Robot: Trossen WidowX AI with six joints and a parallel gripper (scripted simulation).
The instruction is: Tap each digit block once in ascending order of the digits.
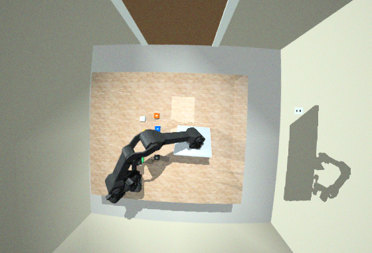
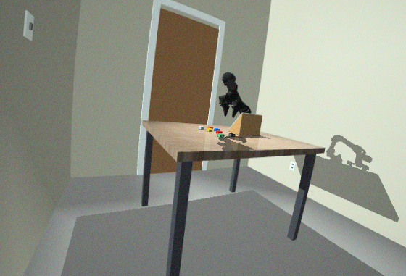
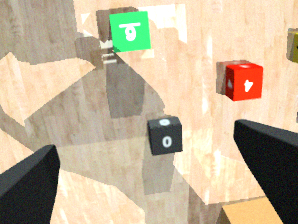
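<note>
The black block is 12 cm below my gripper tip, 6 cm behind it and 3 cm to the right of it. From my gripper tip the other things lie so: red block (12 cm below, 11 cm to the right); yellow block (19 cm to the right, 12 cm below, 4 cm ahead); green block (12 cm below, 4 cm ahead).
</note>
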